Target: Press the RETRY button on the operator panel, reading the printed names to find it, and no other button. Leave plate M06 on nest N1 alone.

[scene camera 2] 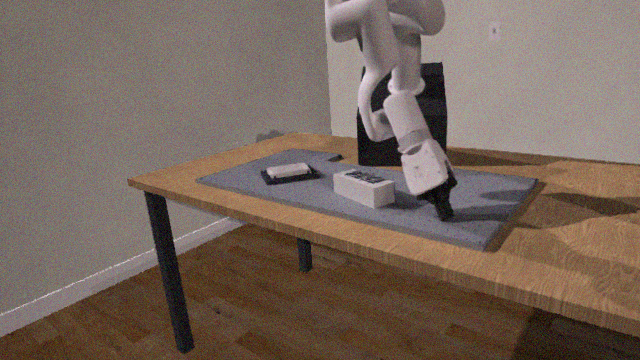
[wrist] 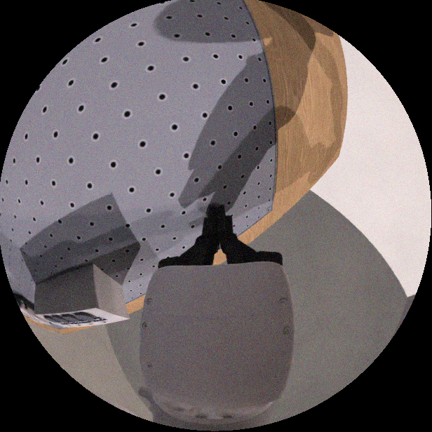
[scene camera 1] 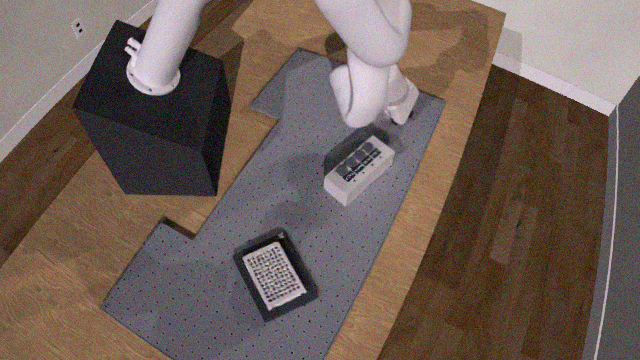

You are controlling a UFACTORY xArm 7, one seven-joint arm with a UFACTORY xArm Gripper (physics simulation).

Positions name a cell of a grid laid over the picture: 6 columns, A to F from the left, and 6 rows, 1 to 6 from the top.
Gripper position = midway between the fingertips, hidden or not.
In view: the gripper (scene camera 2: E4), a white plate (scene camera 1: C5), an operator panel (scene camera 1: D4) and a dark nest (scene camera 1: C6).
The gripper is seen too in the wrist view (wrist: D3). The operator panel also shows in scene camera 2 (scene camera 2: D4) and in the wrist view (wrist: B5).
